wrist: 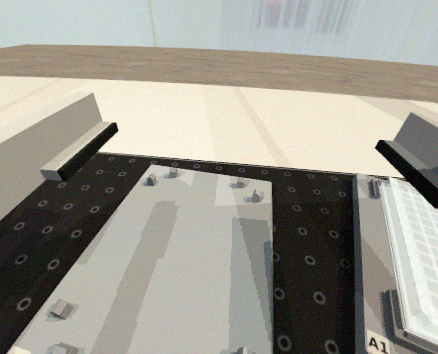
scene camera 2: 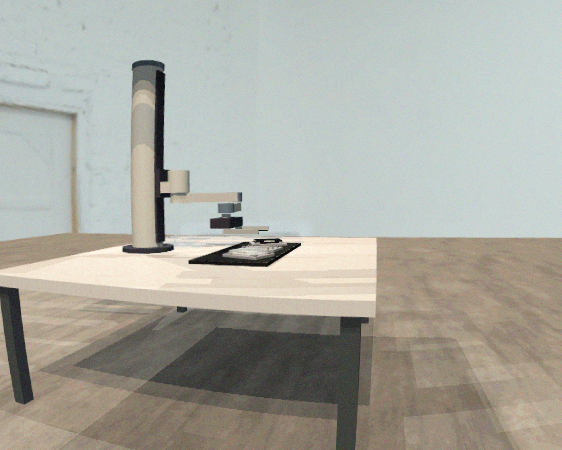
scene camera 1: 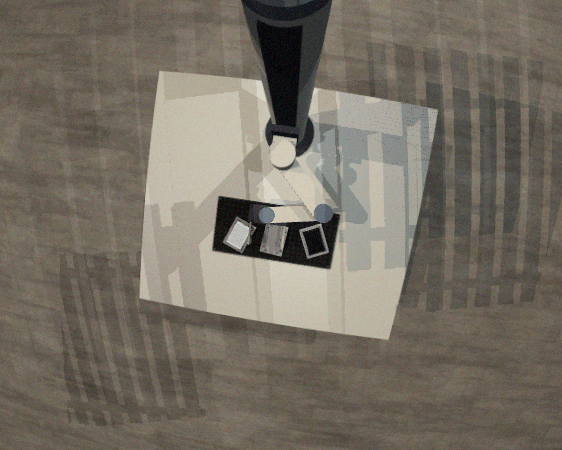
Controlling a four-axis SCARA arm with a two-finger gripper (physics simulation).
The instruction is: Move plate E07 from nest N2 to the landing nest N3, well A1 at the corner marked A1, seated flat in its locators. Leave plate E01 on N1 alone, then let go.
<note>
The gripper (wrist: 246, 119) holds nothing. Also in view: a clear well plate (wrist: 402, 205). Also in view: a grey nest (wrist: 187, 254).
</note>
